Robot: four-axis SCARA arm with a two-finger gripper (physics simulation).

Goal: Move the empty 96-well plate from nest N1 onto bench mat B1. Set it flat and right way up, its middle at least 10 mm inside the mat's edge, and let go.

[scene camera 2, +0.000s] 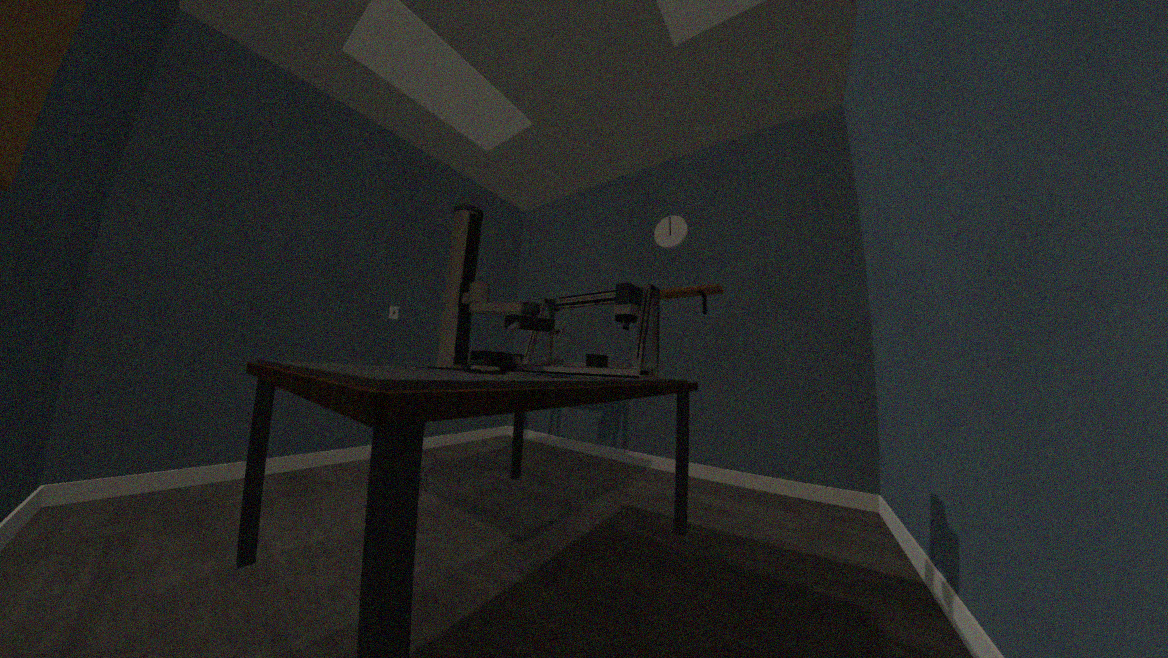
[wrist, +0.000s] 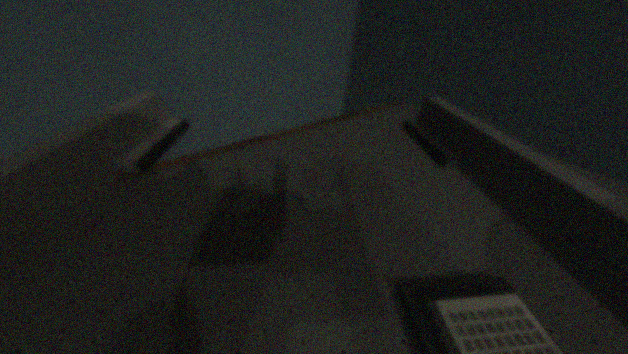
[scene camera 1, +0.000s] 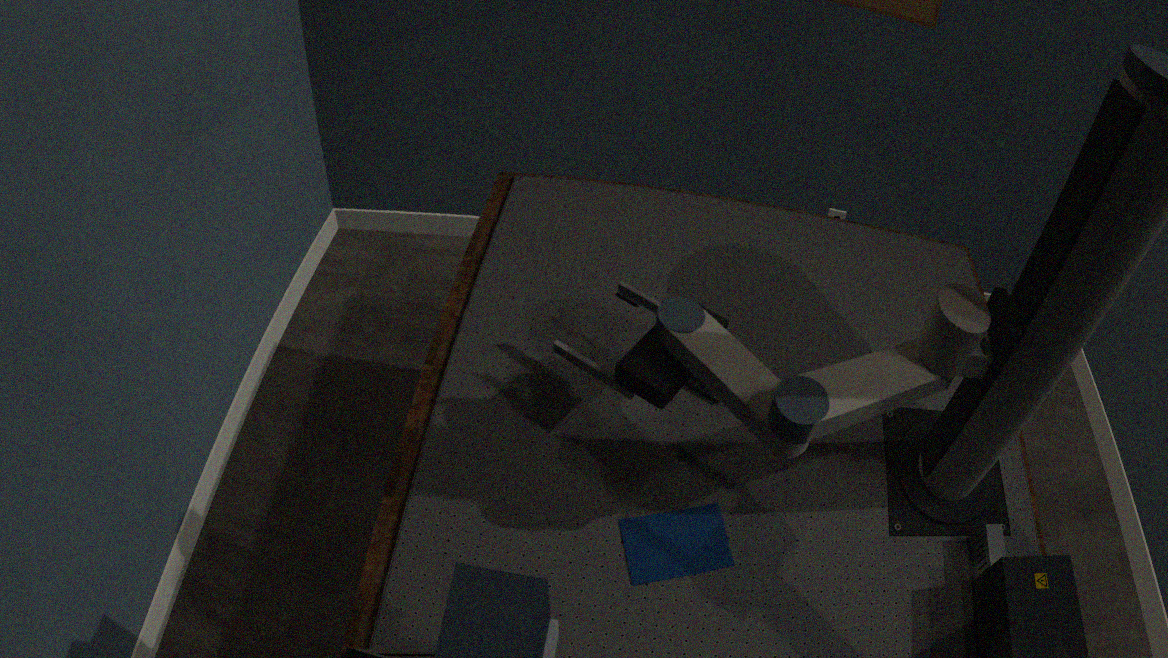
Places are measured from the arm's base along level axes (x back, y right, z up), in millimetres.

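Pixels of known places: gripper, fingertip midpoint: [scene camera 2: 541, 327] [wrist: 300, 111] [scene camera 1: 588, 314]; arm's base, link origin: [scene camera 1: 944, 473].
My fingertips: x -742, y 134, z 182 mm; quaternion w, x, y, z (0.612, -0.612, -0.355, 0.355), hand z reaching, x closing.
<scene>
Ahead of a thing's pixels: the offset from my fingertips to its top centre. "spot": to the spot under its first point.
The light 96-well plate {spot: dx +165, dy +89, dz -144 mm} [wrist: 495, 330] lies in a dark nest {spot: dx +117, dy +51, dz -158 mm} [wrist: 411, 307] at the lower right of the wrist view; its near part is cut off by the frame. In scene camera 1 the arm largely hides that area. The bench mat, a blue rectangle {spot: dx +193, dy -319, dz -167 mm} [scene camera 1: 676, 545], lies flat on the table at the lower middle of scene camera 1. My gripper [scene camera 1: 590, 317] [wrist: 300, 111] is open, its two fingers wide apart with nothing between them. It hangs above the table, and the plate is off to the lower right of the fingers in the wrist view.
The arm's column [scene camera 1: 1054, 326] [scene camera 2: 460, 286] stands on the right in scene camera 1. A grey-blue box {spot: dx +7, dy -638, dz +318 mm} [scene camera 1: 496, 608] is at the bottom, left of the mat. A dark box {spot: dx +844, dy -503, dz -54 mm} [scene camera 1: 1038, 617] with a yellow label is at the lower right. Scene camera 2 shows a frame-like device {spot: dx -26, dy -599, dz +255 mm} [scene camera 2: 627, 294] behind.
</scene>
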